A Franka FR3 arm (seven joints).
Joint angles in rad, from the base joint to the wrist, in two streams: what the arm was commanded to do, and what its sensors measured. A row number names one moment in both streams.
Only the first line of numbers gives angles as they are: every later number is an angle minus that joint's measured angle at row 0.
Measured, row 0:
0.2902 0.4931 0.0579 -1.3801 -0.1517 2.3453 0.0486
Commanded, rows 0 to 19:
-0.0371 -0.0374 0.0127 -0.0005 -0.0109 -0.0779 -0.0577
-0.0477 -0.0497 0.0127 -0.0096 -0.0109 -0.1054 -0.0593
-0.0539 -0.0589 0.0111 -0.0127 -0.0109 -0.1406 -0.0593
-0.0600 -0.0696 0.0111 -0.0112 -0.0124 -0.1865 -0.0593
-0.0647 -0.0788 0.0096 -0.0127 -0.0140 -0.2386 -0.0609
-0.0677 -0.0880 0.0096 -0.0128 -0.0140 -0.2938 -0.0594
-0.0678 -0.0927 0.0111 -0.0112 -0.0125 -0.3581 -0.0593
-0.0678 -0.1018 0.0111 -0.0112 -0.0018 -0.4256 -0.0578
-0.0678 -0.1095 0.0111 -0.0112 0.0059 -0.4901 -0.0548
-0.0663 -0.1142 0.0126 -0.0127 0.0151 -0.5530 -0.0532
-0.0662 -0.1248 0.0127 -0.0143 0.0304 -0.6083 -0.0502
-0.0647 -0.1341 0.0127 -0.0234 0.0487 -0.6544 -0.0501
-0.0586 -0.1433 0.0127 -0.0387 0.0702 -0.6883 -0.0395
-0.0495 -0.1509 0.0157 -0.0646 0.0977 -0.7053 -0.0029
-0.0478 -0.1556 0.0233 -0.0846 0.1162 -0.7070 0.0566
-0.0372 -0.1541 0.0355 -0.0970 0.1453 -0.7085 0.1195
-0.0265 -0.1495 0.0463 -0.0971 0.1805 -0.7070 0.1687
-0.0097 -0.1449 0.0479 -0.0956 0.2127 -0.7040 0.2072
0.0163 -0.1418 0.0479 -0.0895 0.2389 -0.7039 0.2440
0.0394 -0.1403 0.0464 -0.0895 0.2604 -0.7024 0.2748
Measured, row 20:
-0.0146 -0.1232 0.0431 -0.0673 0.1880 -0.7061 0.1637
